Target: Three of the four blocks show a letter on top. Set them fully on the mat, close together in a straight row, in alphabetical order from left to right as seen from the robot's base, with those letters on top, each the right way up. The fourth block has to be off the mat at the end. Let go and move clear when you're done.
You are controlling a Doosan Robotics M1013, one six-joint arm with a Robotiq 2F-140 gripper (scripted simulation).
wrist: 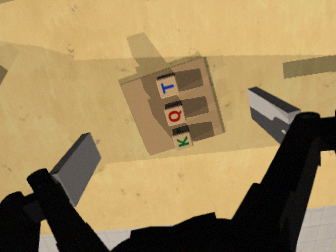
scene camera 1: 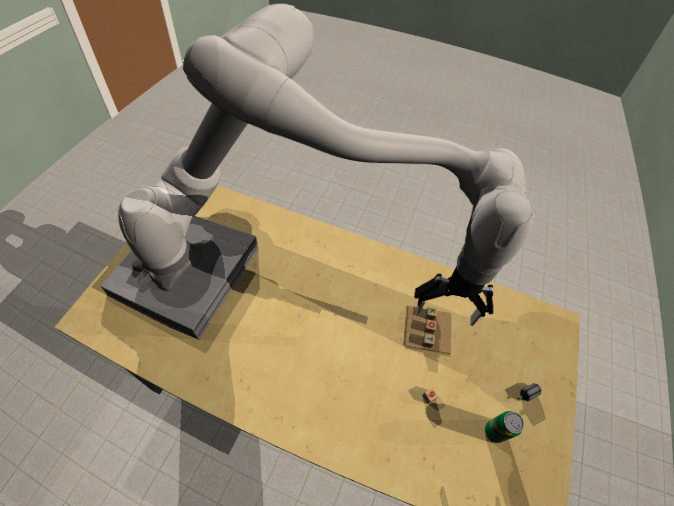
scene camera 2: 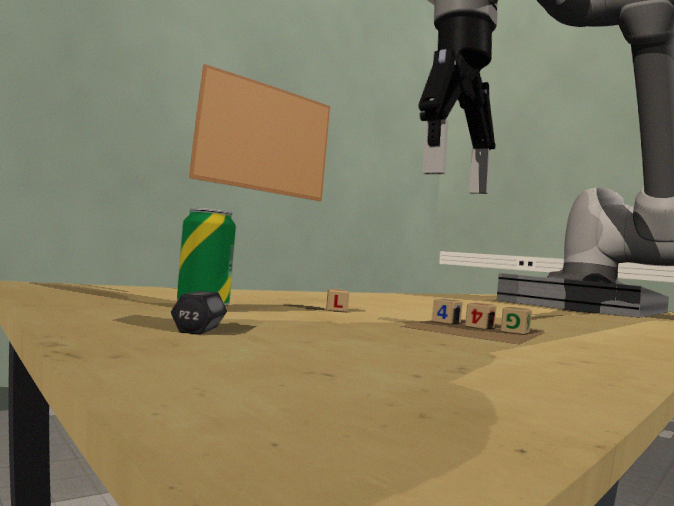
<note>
I see my gripper point(scene camera 2: 458, 184).
My gripper is seen too in the wrist view point(wrist: 170, 125) and in scene camera 1 point(scene camera 1: 445, 315).
</note>
